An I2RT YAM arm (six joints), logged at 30 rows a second.
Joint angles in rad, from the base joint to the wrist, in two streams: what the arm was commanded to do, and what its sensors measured. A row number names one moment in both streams.
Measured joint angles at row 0: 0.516 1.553 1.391 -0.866 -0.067 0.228
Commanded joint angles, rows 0 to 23: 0.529 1.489 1.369 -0.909 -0.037 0.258; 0.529 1.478 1.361 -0.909 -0.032 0.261; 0.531 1.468 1.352 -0.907 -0.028 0.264; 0.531 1.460 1.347 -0.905 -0.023 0.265; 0.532 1.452 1.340 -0.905 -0.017 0.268; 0.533 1.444 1.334 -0.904 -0.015 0.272; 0.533 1.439 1.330 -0.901 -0.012 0.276; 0.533 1.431 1.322 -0.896 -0.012 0.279; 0.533 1.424 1.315 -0.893 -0.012 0.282; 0.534 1.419 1.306 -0.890 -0.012 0.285; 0.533 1.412 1.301 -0.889 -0.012 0.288; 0.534 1.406 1.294 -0.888 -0.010 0.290; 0.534 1.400 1.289 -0.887 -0.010 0.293; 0.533 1.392 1.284 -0.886 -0.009 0.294; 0.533 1.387 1.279 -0.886 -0.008 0.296; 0.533 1.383 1.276 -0.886 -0.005 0.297; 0.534 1.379 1.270 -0.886 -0.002 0.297; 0.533 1.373 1.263 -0.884 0.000 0.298; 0.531 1.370 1.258 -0.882 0.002 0.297; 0.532 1.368 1.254 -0.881 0.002 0.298; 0.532 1.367 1.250 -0.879 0.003 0.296; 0.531 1.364 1.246 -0.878 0.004 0.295; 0.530 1.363 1.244 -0.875 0.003 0.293; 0.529 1.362 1.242 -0.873 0.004 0.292
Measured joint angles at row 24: 0.530 1.393 1.251 -0.870 -0.010 0.287
